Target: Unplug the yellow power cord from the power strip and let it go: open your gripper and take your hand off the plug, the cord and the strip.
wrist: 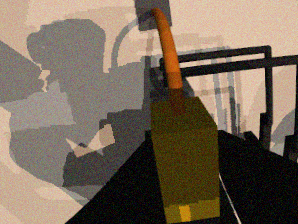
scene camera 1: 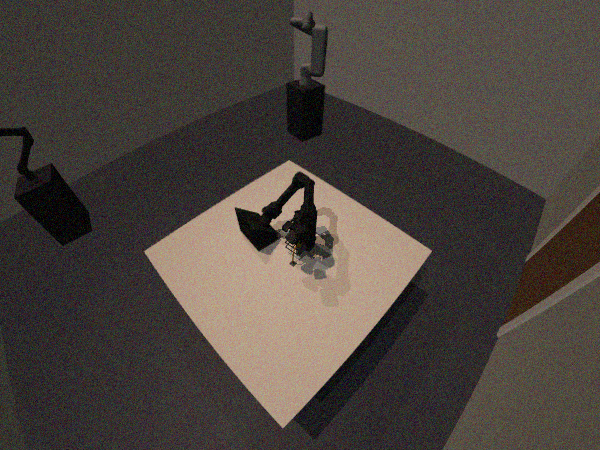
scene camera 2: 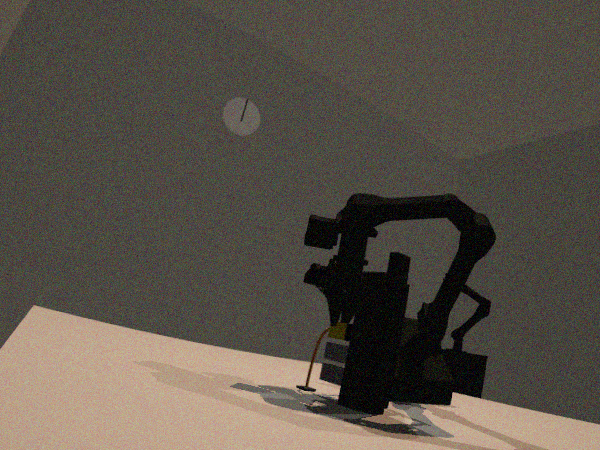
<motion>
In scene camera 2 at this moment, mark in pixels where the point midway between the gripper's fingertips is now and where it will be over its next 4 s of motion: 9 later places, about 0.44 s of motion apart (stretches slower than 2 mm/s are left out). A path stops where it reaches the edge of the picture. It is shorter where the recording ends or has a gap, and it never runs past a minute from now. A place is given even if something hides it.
My gripper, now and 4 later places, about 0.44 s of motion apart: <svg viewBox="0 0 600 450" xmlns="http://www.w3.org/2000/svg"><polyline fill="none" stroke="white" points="338,327 335,327 324,323 321,320 307,314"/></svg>
</motion>
